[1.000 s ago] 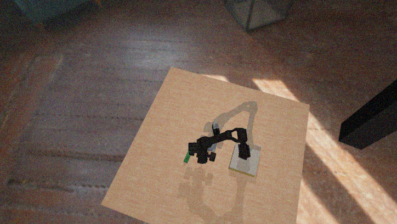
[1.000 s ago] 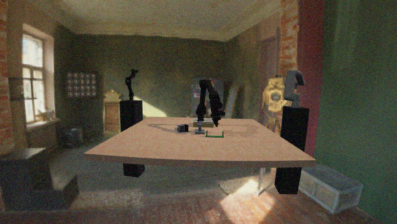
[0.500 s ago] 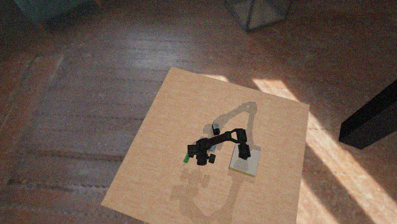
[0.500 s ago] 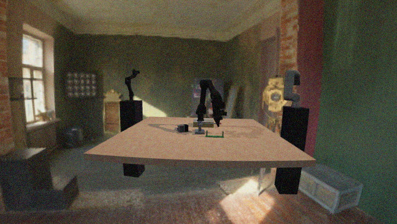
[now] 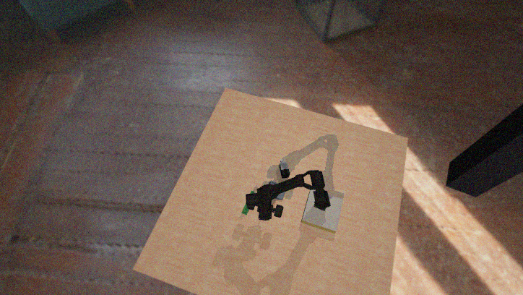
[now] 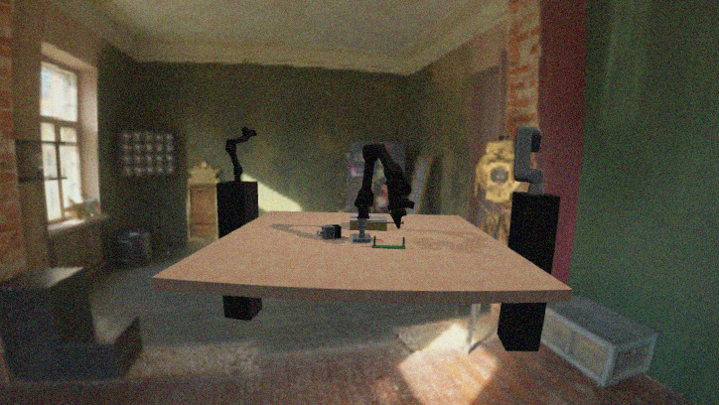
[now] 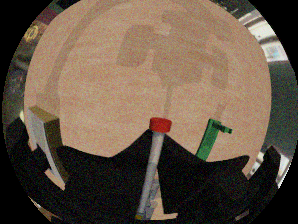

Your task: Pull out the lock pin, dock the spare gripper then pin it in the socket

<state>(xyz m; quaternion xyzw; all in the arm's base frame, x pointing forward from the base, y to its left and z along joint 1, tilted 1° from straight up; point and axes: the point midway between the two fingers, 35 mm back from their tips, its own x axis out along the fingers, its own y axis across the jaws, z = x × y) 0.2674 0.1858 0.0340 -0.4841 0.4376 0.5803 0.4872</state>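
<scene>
Right now the green pin cradle is 120 mm ahead of my gripper tip, 40 mm to the right of it and 40 mm below it. Also, from my gripper tip: spare gripper (10 mm ahead, 320 mm to the right, 30 mm below); grey mount socket (10 mm ahead, 170 mm to the right, 10 mm below).
</scene>
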